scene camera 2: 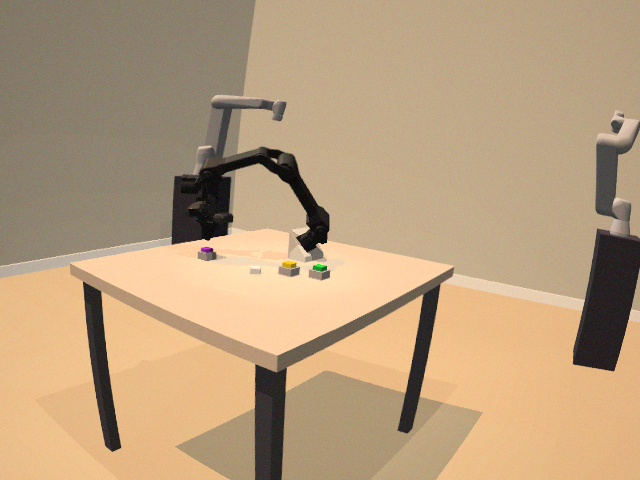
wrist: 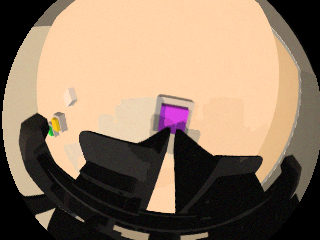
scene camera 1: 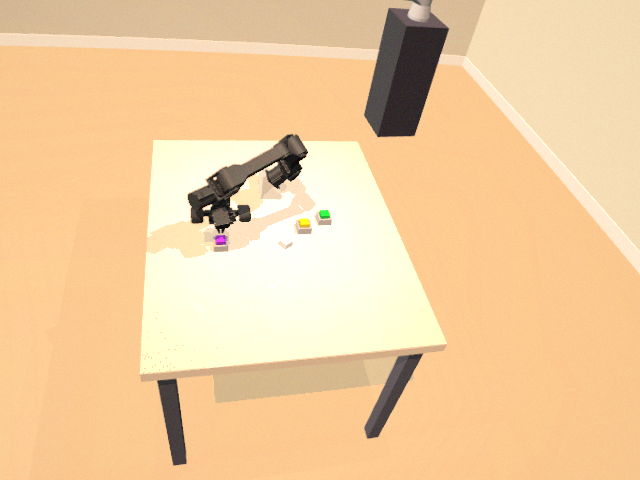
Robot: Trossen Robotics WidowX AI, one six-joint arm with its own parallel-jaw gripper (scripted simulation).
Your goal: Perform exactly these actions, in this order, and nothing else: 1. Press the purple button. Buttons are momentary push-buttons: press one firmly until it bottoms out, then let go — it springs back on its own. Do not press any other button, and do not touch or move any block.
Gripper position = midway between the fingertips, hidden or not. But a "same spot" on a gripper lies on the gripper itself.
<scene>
My gripper shows in scene camera 2, in the wrist view and in scene camera 1 (pixel 220 232). The same spot on my gripper: (wrist: pixel 118 179) is (scene camera 2: pixel 209 220).
</scene>
